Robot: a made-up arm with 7 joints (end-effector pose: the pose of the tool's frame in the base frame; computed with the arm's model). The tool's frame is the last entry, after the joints. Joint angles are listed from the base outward.
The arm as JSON. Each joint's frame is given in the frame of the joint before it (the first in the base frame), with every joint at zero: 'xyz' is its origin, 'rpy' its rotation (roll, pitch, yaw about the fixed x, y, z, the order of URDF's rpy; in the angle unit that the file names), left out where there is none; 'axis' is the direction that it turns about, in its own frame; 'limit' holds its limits. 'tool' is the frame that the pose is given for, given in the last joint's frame.
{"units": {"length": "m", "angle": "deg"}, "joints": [
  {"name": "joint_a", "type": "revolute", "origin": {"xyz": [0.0, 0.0, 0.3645]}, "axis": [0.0, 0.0, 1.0], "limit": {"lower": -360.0, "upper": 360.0}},
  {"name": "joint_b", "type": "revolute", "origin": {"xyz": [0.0, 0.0, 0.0]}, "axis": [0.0, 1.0, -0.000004], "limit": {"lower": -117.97, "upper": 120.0}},
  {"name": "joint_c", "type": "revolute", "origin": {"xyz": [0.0, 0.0, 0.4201]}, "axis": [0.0, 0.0, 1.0], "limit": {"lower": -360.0, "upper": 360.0}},
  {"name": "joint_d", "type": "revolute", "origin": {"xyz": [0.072, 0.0, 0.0]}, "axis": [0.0, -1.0, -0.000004], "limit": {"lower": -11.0, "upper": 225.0}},
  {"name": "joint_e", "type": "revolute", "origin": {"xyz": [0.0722, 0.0, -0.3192]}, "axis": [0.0, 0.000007, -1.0], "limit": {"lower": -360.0, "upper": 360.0}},
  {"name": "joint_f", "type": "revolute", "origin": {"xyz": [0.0, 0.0, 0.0]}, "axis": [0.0, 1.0, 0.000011], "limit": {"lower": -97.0, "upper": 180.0}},
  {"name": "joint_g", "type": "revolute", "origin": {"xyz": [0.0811, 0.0, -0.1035]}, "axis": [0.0, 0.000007, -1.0], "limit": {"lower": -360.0, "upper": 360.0}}
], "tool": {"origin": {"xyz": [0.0, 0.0, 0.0], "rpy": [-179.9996, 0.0, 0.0]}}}
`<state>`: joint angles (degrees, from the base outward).
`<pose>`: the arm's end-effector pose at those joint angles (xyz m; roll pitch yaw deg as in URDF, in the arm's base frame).
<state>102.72 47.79 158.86 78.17 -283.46 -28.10 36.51</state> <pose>-0.2824 0.0073 0.9458 -47.78 49.08 170.89</pose>
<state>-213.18 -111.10 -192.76 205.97 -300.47 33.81 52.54</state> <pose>0.6945 -0.4126 0.2585 -108.65 12.68 -96.22</pose>
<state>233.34 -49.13 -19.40 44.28 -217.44 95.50 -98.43</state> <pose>-0.1351 -0.0326 0.8741 10.74 -21.55 120.22</pose>
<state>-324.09 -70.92 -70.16 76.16 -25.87 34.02 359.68</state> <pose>0.0403 -0.5830 0.6653 -109.60 -48.54 -87.32</pose>
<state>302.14 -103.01 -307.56 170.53 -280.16 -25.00 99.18</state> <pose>-0.4643 0.6704 0.2969 -77.85 -39.59 35.65</pose>
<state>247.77 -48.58 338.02 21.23 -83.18 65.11 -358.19</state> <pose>-0.2031 -0.0638 0.5744 120.48 8.19 -98.64</pose>
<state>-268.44 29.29 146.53 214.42 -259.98 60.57 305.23</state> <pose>0.1617 0.5192 0.9219 66.55 29.64 81.71</pose>
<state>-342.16 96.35 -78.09 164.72 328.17 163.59 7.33</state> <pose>0.6666 0.0439 0.3160 73.41 -25.04 -64.38</pose>
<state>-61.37 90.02 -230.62 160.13 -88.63 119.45 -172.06</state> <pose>0.5206 -0.5843 0.3413 142.71 -15.58 146.19</pose>
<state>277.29 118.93 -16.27 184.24 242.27 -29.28 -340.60</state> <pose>0.1782 -0.6440 -0.0672 132.45 5.75 42.49</pose>
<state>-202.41 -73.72 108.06 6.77 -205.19 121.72 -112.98</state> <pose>0.0341 -0.3044 0.2555 -143.74 -62.88 -98.59</pose>
